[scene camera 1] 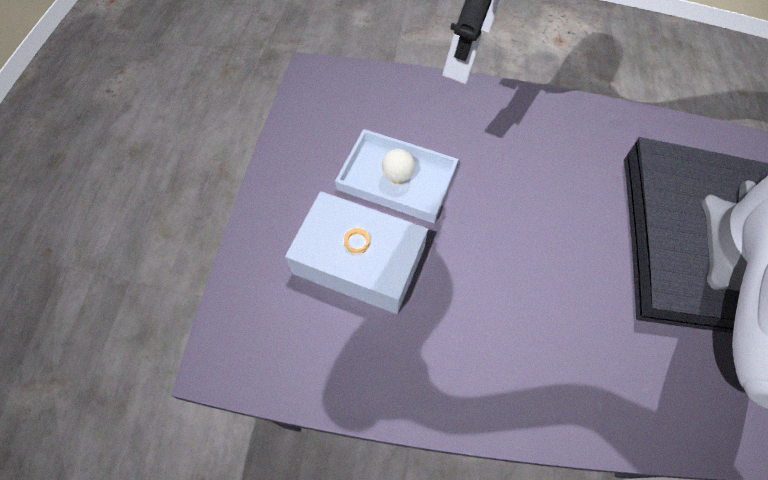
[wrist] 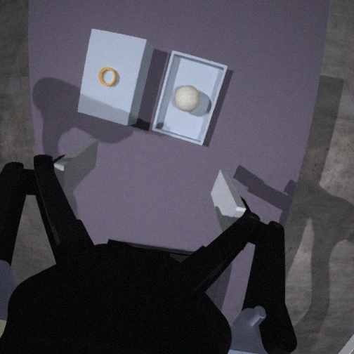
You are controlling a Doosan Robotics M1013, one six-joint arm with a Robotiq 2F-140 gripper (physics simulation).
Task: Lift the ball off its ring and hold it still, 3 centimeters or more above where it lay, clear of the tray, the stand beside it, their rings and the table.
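Seen in the pictures: gripper, fingertip midpoint: point(scene camera 1: 467, 50); arm's base, link origin: point(scene camera 1: 748, 250).
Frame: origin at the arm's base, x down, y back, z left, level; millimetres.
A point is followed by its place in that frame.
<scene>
The cream ball point(scene camera 1: 398, 165) {x 2, y -650, z -22 mm} point(wrist: 187, 98) rests near the middle of the shallow pale blue tray point(scene camera 1: 385, 202) {x 53, y -662, z 26 mm} point(wrist: 163, 90). A sliver of its orange ring point(scene camera 1: 397, 182) {x 34, y -649, z -10 mm} shows under it in the scene view; the rest is hidden. The pale blue stand point(scene camera 1: 322, 232) {x 0, y -741, z 135 mm} point(wrist: 120, 55) is beside the tray across a narrow gap, with a bare orange ring point(scene camera 1: 347, 242) {x -10, y -695, z 148 mm} point(wrist: 101, 77) on top. My gripper point(scene camera 1: 473, 49) {x -257, y -568, z -40 mm} point(wrist: 157, 167) is open and empty, apart from the ball. In the scene view it is at the top, partly cut off, beyond the tray's upper right.
The purple table point(scene camera 1: 521, 226) {x 67, y -415, z 10 mm} point(wrist: 150, 210) carries the tray and stand. A black base block point(scene camera 1: 679, 169) {x -6, y -133, z -141 mm} is at the right in the scene view, with part of the white arm point(scene camera 1: 756, 350) {x -167, y -143, z 257 mm} over it. Arm shadows fall across the stand's corner and the table.
</scene>
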